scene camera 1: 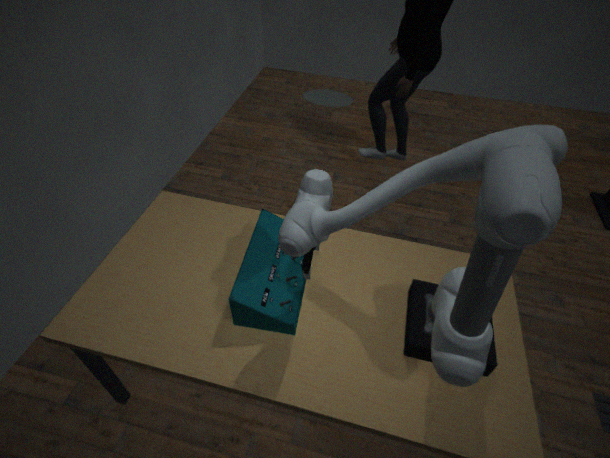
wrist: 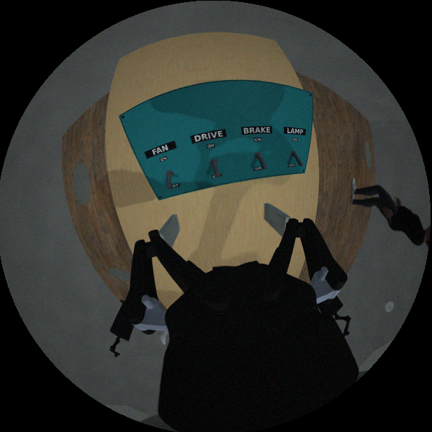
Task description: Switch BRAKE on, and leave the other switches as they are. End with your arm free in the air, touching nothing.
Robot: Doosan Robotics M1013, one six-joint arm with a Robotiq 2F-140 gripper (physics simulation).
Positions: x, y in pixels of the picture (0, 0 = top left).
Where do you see a teal switch panel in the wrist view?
182, 131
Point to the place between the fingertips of my gripper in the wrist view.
At 221, 216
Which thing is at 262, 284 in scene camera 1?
A teal switch panel.
